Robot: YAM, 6 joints.
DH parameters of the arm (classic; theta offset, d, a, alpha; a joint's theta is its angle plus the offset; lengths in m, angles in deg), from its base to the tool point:
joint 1: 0 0.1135 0.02 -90
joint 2: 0 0 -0.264 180
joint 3: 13.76 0 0.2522 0
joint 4: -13.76 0 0.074 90
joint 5: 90 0 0 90
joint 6: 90 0.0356 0 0
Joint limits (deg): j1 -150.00..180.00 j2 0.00..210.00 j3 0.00..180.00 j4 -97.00..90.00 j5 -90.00..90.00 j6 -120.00..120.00
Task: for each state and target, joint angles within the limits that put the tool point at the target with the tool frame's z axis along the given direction. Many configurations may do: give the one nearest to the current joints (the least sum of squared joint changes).
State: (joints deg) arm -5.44 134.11 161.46 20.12 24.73 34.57
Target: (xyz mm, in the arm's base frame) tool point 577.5 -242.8 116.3 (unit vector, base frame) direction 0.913 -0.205 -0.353
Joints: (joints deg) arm -23.37 164.31 143.82 -0.52 -10.02 34.57
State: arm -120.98 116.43 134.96 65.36 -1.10 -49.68
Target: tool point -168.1 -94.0 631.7 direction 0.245 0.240 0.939
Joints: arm -149.89 91.56 114.60 86.44 4.86 -49.68
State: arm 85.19 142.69 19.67 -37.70 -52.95 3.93
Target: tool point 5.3 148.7 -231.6 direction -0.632 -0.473 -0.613
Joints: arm 80.46 185.50 66.93 -14.41 -33.04 3.93
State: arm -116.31 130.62 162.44 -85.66 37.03 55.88
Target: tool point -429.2 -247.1 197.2 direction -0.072 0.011 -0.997
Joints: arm -149.88 147.16 144.81 -84.40 2.62 55.88
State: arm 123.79 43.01 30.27 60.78 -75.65 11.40
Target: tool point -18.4 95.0 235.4 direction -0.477 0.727 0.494
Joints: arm 91.18 6.48 0.31 40.02 -27.51 11.40
